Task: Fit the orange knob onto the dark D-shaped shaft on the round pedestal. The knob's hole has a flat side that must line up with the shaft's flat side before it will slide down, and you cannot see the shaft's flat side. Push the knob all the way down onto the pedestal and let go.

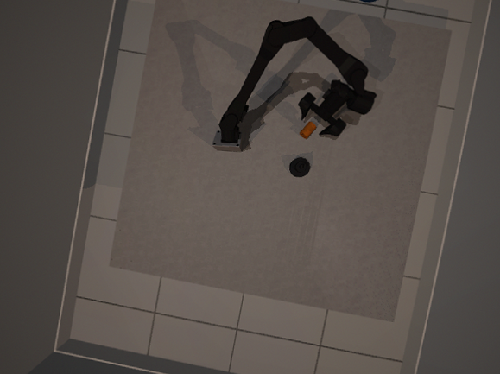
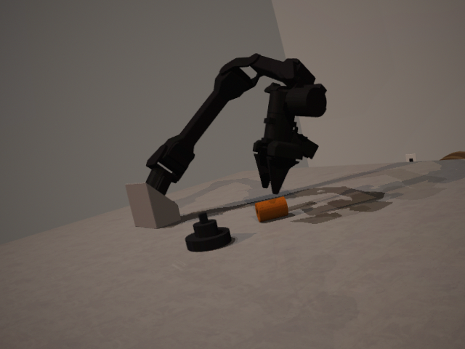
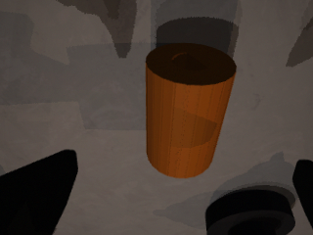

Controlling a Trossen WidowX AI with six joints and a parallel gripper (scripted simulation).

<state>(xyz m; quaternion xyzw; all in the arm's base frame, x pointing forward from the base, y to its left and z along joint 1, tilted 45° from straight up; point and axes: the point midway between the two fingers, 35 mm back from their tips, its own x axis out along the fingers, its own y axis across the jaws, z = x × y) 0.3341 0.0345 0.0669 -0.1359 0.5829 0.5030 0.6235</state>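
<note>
The orange knob lies 40 mm below my gripper tip. The rest, counted from my gripper tip: dark round pedestal: 160 mm to the right, 30 mm below, 30 mm behind.
</note>
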